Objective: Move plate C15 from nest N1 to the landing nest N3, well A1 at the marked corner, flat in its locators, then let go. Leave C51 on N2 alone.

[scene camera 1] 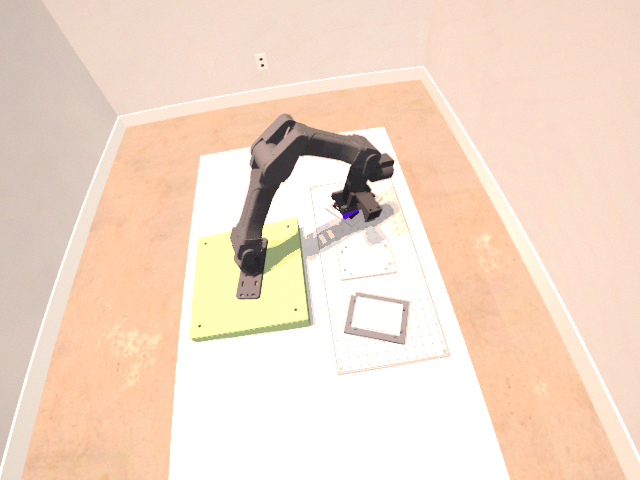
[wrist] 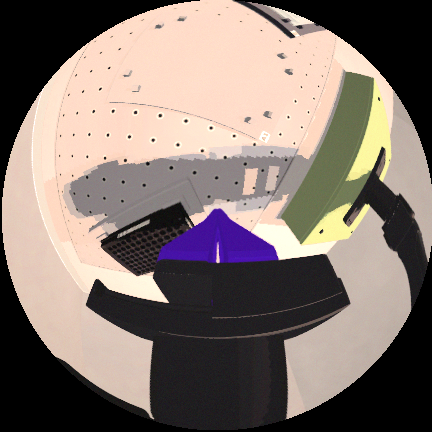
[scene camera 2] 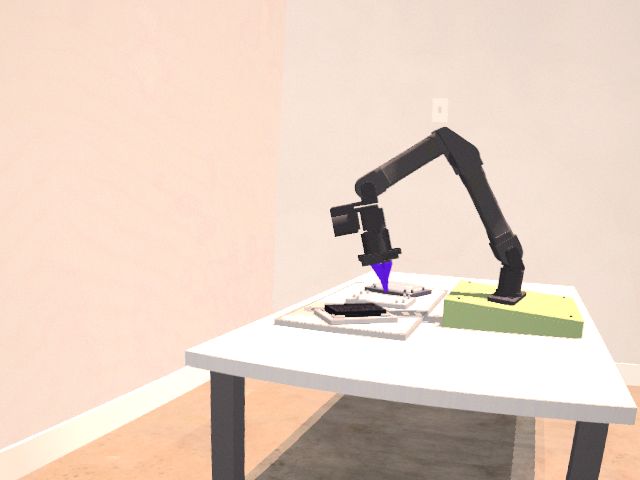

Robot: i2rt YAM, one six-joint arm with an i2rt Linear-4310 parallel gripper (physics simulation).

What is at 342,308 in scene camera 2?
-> A black well plate.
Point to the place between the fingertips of my gripper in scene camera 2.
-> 386,292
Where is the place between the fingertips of my gripper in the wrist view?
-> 217,214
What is my gripper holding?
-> Nothing.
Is my gripper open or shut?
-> Shut.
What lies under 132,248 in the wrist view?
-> A black well plate.
